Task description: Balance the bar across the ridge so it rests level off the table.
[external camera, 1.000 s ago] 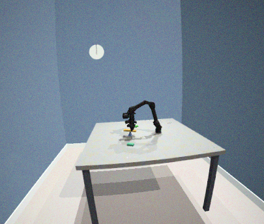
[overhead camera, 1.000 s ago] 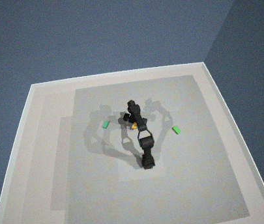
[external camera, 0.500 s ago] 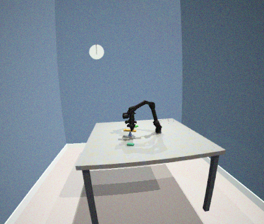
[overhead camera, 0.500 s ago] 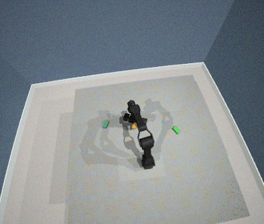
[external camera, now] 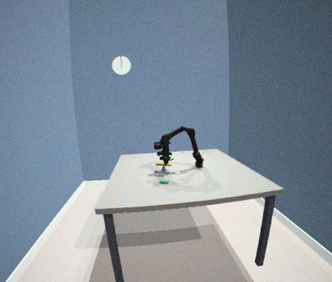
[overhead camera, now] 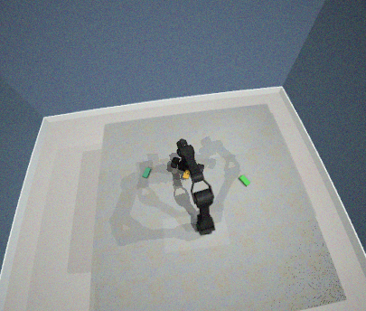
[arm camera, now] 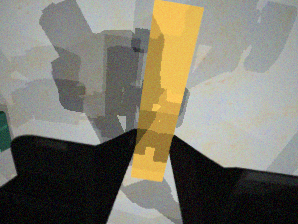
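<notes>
The yellow bar is 3 cm ahead of my gripper tip and 1 cm to the right of it. The rest, counted from my gripper tip: blue-grey ridge 3 cm below, 3 cm ahead, 1 cm to the right; teal block 27 cm to the left, 5 cm below, 5 cm ahead.
</notes>
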